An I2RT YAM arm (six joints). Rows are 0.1 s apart.
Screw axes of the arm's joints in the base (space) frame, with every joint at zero. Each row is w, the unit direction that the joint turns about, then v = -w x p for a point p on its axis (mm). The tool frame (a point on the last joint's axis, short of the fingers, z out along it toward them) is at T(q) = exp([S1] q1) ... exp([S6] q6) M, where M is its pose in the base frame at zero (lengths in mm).
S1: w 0 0 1 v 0 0 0
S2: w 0 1 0 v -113.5 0 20
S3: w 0 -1 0 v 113.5 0 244
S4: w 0 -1 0 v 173.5 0 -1
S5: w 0 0 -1 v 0 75 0
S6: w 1 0 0 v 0 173.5 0
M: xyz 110.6 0 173.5 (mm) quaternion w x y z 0.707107 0 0.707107 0
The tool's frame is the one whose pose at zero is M.
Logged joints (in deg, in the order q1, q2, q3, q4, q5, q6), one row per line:
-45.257 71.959 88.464 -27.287 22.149 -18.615
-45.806 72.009 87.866 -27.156 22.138 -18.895
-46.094 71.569 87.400 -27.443 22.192 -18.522
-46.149 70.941 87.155 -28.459 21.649 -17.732
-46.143 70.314 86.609 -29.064 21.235 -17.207
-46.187 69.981 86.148 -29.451 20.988 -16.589
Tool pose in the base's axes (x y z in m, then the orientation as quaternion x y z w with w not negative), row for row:
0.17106 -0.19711 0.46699 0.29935 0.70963 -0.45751 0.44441
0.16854 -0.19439 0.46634 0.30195 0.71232 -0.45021 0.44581
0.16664 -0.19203 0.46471 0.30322 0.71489 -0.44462 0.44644
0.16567 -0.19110 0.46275 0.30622 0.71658 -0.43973 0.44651
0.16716 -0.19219 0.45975 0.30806 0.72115 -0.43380 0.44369
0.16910 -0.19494 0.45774 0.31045 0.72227 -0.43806 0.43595
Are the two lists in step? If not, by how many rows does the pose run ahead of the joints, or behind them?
The pose runs 2 rows ahead of the joints: the pose in row i belongs to the joints in row i + 2.
